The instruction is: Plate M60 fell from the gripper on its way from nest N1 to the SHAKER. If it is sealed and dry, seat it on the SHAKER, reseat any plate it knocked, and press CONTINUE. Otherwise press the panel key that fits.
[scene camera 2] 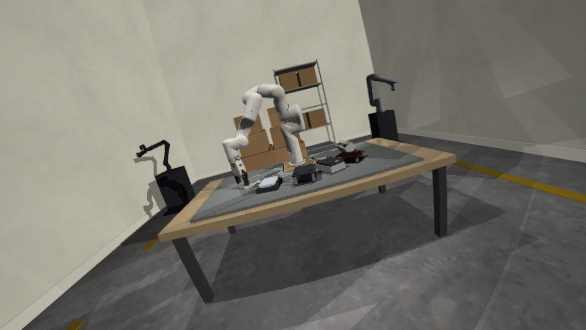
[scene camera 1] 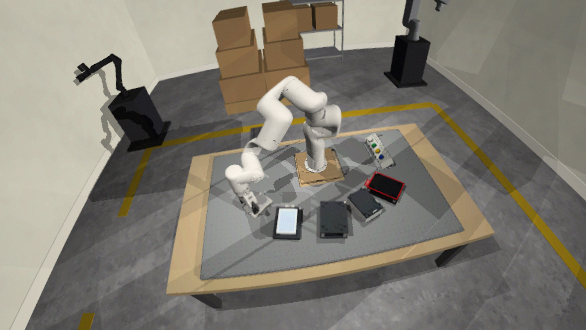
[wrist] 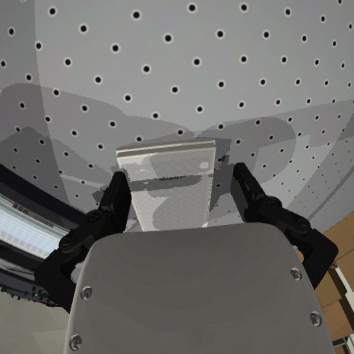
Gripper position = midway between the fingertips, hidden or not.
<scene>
The gripper (wrist: 179, 180) is open, with nothing in its grasp. Also in view: a well plate (wrist: 170, 182). Further things: a shaker (scene camera 1: 362, 202).
</scene>
